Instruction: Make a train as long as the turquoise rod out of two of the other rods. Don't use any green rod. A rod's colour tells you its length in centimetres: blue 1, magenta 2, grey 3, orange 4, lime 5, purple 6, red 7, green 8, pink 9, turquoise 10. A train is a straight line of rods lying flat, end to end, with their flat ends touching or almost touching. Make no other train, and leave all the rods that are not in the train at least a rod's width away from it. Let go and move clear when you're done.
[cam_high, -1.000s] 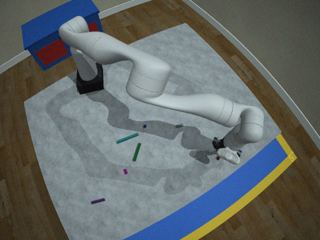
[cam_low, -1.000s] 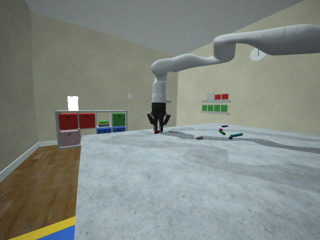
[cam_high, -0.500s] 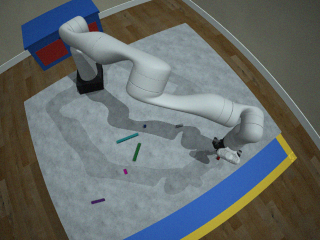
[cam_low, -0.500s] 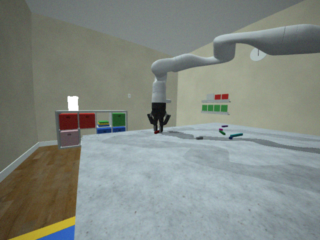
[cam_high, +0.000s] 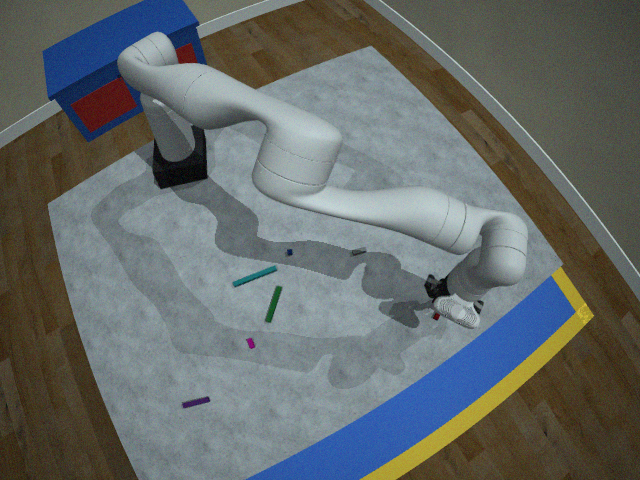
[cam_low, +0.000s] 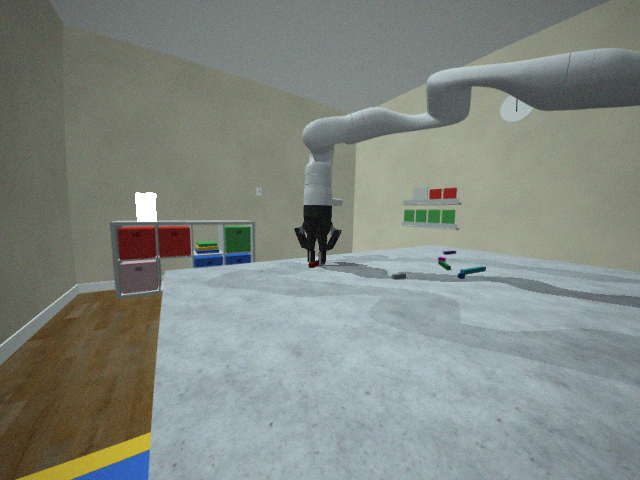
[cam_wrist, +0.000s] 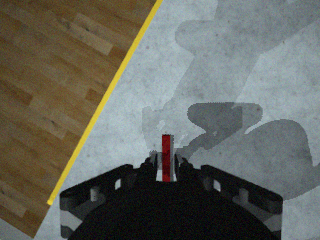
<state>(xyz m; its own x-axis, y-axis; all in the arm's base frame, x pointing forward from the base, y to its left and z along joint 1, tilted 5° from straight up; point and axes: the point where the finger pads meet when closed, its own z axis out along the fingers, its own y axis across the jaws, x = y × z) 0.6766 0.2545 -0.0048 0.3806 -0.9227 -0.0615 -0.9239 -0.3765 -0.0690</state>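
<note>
The red rod lies 10 mm below my hand. Round my hand: small blue rod: 300 mm behind, 180 mm to the right, 10 mm below; grey rod: 210 mm behind, 60 mm to the right, 10 mm below; green rod: 230 mm behind, 280 mm to the right, 10 mm below.
</note>
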